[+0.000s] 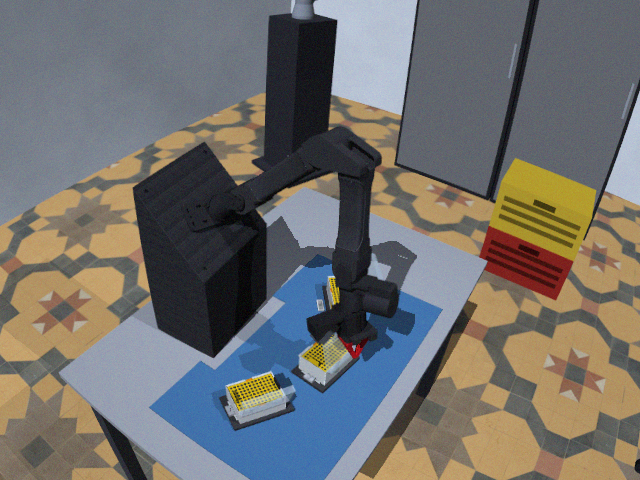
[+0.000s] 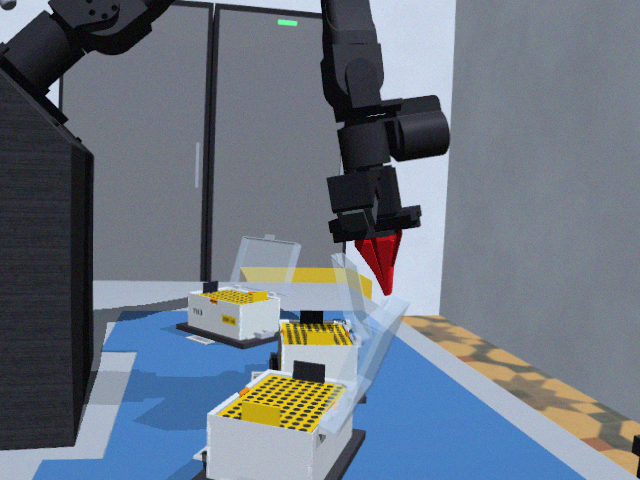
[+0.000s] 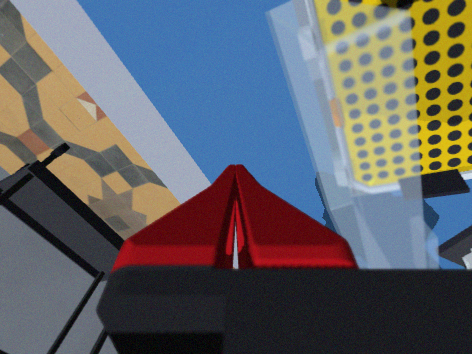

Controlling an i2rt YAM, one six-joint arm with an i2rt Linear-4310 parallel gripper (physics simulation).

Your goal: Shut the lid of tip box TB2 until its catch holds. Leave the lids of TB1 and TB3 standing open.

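The middle tip box, probably TB2 though its label is unreadable, stands beside my gripper. Its clear lid is raised steeply and leans partly over the yellow rack; it is not shut. My gripper is shut and empty, its red fingertips on the hinge side of this lid. Contact is unclear. The far box, apparently TB3 by its blurred label, has its lid open. The near box, presumably TB1, has its lid open.
The boxes stand on dark bases on a blue mat. The grey table ends beyond the mat on the gripper's side. The black arm stand rises on the other side. Yellow and red crates stand on the floor.
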